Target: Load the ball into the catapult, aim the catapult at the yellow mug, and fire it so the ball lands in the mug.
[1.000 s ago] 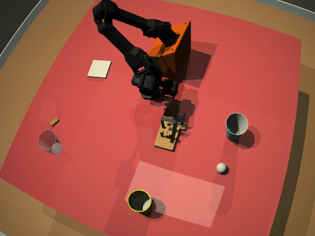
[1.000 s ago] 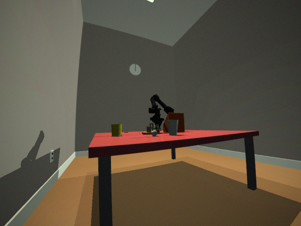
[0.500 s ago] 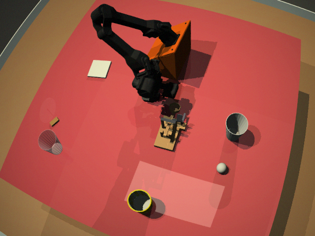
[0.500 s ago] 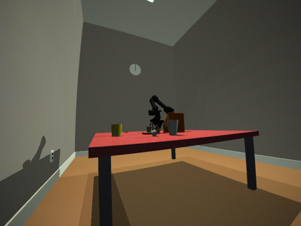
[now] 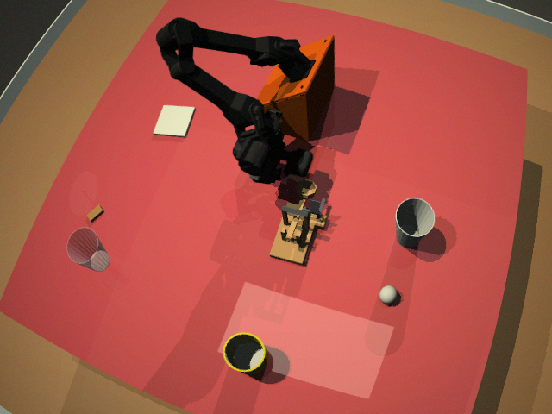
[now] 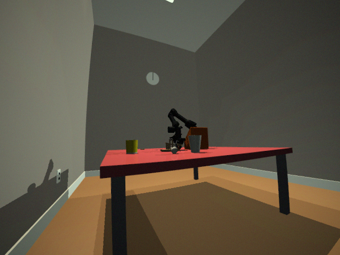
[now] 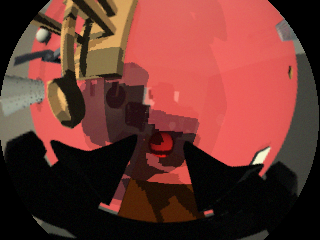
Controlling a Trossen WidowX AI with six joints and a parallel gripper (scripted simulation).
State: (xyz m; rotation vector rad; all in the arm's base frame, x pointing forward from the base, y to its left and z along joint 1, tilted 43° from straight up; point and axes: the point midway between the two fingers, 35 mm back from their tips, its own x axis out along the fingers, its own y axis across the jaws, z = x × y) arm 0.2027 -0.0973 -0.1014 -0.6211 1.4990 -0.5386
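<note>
My gripper tip is now right at the red ball. The rest, counted from my gripper tip: white ball (200 mm ahead, 370 mm to the left, 10 mm above); then wooden catapult (100 mm ahead, 120 mm to the left, 40 mm above); then white tile (60 mm behind, 340 mm to the right, 10 mm below).
</note>
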